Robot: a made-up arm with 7 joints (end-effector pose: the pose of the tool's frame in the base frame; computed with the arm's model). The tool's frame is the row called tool.
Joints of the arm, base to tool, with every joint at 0 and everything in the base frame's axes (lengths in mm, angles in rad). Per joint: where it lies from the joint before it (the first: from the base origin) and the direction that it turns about. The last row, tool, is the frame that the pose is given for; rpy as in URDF.
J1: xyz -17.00 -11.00 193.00 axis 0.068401 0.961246 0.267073
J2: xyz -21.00 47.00 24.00 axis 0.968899 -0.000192 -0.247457
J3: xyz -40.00 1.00 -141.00 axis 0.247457 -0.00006 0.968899
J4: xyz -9.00 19.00 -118.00 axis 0.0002 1 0.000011
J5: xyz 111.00 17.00 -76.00 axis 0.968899 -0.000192 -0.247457
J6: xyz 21.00 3.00 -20.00 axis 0.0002 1 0.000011
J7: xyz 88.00 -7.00 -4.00 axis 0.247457 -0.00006 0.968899
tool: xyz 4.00 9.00 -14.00 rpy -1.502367 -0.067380 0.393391
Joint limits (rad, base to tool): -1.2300..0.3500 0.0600..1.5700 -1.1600..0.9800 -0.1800..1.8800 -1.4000..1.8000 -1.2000..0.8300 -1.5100..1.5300
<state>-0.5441 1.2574 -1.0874 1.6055 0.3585 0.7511 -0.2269</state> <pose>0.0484 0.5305 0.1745 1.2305 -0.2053 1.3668</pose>
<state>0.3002 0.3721 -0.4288 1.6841 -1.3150 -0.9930 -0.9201</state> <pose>-0.2406 0.2954 -0.1106 -1.1264 0.5741 0.6817</pose>
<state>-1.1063 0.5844 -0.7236 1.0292 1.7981 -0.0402 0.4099</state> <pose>0.4063 0.1773 -0.0110 1.0362 0.2994 -0.9766</pose>
Working (the frame after each row of the table, in the pose's form):
after J1: -0.0170 -0.0110 0.1930 0.1638 -1.0542 -0.4224
after J2: -0.0339 0.0431 0.1902 0.9289 -0.9797 -0.6546
after J3: 0.0726 0.1045 0.1104 1.0635 -0.3776 -1.1381
after J4: 0.1774 0.1456 0.0692 0.9770 0.1981 -0.2687
after J5: 0.2962 0.1881 0.0195 2.7934 0.5695 -0.1397
after J6: 0.3248 0.1881 0.0249 2.7841 0.6072 -0.1564
after J7: 0.3982 0.1846 -0.0243 2.6725 0.4451 -0.5772

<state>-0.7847 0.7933 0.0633 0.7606 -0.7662 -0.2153 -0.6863</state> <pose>0.3150 0.3446 0.0401 -1.6649 -0.5028 0.1064</pose>
Working (the frame after each row of the table, in the pose's form):
after J1: -0.0170 -0.0110 0.1930 0.0367 -0.7540 -0.2347
after J2: -0.0383 0.0415 0.1974 0.9527 -0.6628 -0.4568
after J3: 0.0290 0.1371 0.1090 0.9389 -0.7125 -0.4104
after J4: 0.0978 0.2232 0.0620 0.6678 -0.1663 0.1889
after J5: 0.2020 0.3046 0.0319 -0.1114 -0.2172 0.3704
after J6: 0.2249 0.3144 0.0167 -0.1199 -0.4310 0.3966
after J7: 0.3027 0.3389 0.0506 0.0346 -0.4608 -0.3421

